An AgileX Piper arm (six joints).
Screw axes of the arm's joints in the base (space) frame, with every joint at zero. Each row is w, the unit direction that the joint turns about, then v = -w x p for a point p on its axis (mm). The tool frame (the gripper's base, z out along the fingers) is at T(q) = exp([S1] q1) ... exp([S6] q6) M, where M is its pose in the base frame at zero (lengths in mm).
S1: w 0 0 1 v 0.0 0.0 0.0
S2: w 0 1 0 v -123.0 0.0 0.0
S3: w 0 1 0 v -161.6 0.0 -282.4
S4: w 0.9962 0 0.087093 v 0.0 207.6 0.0
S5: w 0 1 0 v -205.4 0.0 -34.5
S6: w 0.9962 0 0.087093 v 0.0 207.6 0.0
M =
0.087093 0 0.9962 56.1
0 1 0 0.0
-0.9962 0 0.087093 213.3
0 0 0 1
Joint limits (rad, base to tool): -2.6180..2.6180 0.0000..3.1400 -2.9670..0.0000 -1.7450..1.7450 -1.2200..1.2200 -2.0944..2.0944
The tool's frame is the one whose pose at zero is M.
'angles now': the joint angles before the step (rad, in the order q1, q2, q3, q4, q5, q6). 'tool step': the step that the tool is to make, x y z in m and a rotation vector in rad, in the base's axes. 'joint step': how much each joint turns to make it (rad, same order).
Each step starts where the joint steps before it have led.
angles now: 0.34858 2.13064 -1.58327 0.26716 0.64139 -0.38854
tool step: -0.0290 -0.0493 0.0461 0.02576 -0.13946 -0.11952
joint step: -0.07985 -0.23539 0.22240 -0.01281 -0.13456 0.01693
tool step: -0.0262 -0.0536 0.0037 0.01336 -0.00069 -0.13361
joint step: -0.11902 -0.13006 0.17671 0.03047 -0.05019 -0.01392
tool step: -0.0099 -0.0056 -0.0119 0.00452 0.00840 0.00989
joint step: -0.01595 -0.01457 0.07098 0.07626 -0.03824 -0.09297
